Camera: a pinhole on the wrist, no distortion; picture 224 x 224 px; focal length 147.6 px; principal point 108.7 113.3 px. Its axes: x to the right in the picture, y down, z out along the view. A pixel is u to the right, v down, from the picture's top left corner.
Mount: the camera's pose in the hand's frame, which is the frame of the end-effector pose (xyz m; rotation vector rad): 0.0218 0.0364 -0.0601 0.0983 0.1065 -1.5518
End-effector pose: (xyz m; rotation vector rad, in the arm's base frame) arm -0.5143 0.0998 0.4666 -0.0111 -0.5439 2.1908
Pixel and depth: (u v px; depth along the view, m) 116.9 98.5 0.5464
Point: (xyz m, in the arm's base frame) -0.5394 -0.0674 0.9194
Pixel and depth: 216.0 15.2 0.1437
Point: -0.4172 0.0673 0.5503
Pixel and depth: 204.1 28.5 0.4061
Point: -0.2345 -0.0200 0.8183
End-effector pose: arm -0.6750 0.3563 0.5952 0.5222 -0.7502 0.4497
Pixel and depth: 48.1 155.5 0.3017
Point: -0.8046 0.3218 0.8660
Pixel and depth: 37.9 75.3 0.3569
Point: -0.9730 0.2791 0.7832
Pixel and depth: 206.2 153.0 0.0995
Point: -0.6350 0.3162 0.6389
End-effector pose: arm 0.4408 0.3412 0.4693 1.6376 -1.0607 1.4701
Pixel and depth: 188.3 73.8 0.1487
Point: 0.5306 0.3018 0.4459
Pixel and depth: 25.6 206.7 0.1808
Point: 0.3975 0.1561 0.5837
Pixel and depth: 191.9 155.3 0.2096
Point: 0.5968 0.2589 0.5398
